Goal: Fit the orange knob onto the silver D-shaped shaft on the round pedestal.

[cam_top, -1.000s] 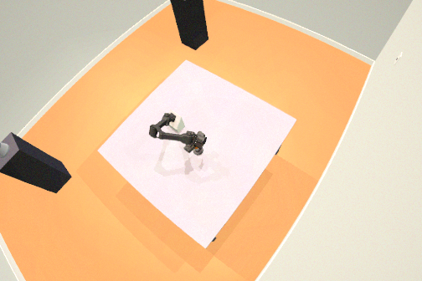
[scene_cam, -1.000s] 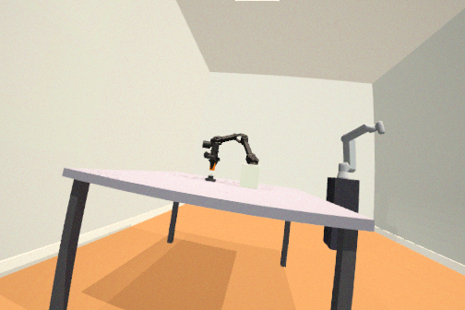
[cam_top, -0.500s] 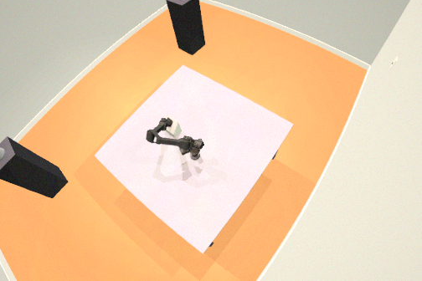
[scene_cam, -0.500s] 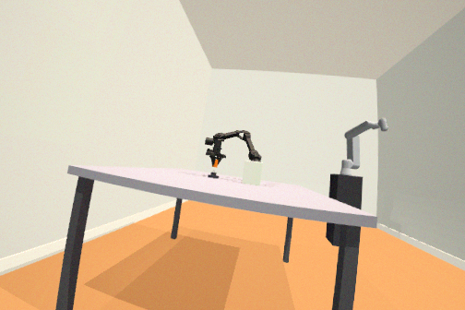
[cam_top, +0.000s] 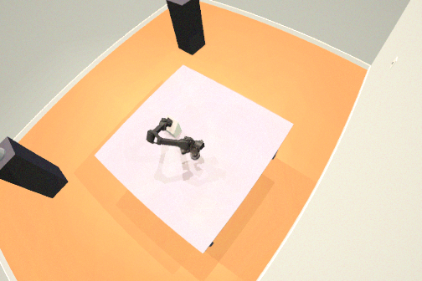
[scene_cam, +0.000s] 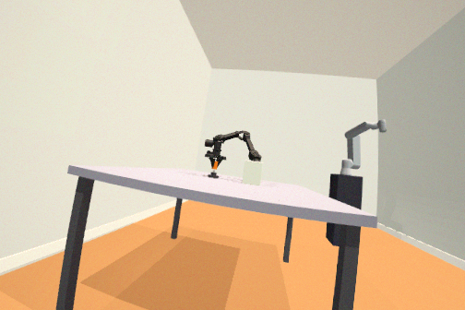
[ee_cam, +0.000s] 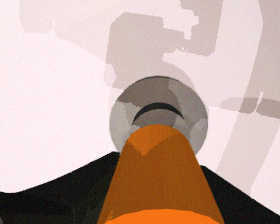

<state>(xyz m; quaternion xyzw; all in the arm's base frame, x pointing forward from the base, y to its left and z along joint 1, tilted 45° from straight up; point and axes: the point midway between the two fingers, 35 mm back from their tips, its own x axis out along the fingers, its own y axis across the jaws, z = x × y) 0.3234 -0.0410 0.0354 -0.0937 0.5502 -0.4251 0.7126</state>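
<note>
The silver shaft lies 5 cm below my gripper tip. The rest, counted from my gripper tip: orange knob (3 cm above).
</note>
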